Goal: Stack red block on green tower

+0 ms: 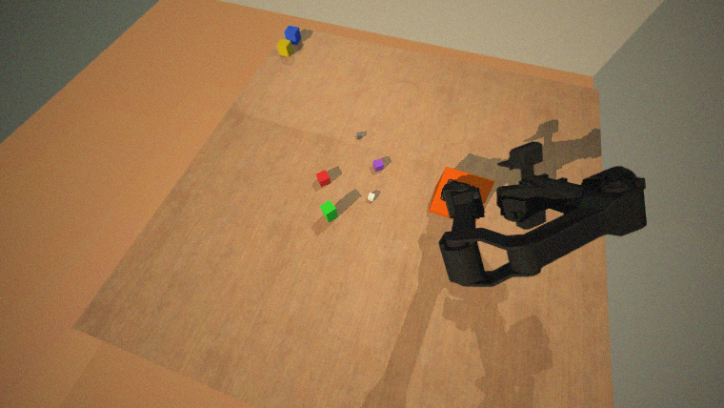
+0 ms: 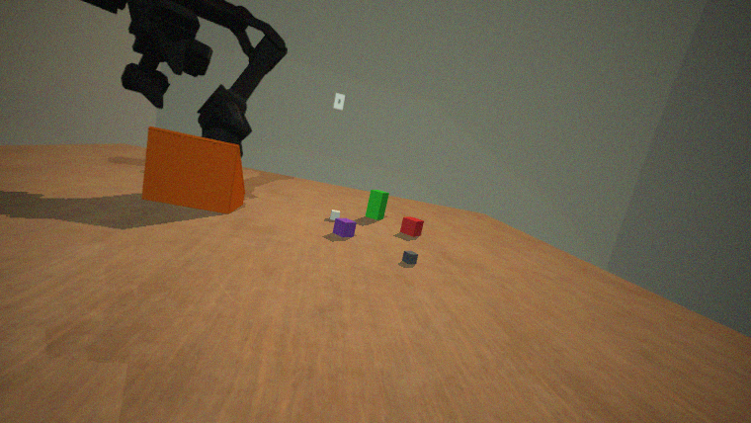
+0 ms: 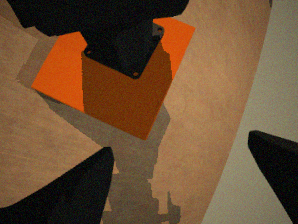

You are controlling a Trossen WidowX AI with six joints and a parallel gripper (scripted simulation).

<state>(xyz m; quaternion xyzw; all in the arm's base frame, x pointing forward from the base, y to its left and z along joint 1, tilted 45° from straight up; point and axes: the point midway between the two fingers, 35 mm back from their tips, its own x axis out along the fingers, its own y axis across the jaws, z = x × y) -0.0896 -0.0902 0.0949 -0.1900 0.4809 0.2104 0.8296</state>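
The red block lies 470 mm ahead of my gripper tip, 160 mm below it and 80 mm to the left of it. Round my gripper tip: purple cube (320 mm ahead, 160 mm below, 30 mm to the right); small dark cube (430 mm ahead, 170 mm below, 120 mm to the right); small white cube (300 mm ahead, 170 mm below, 90 mm to the left).
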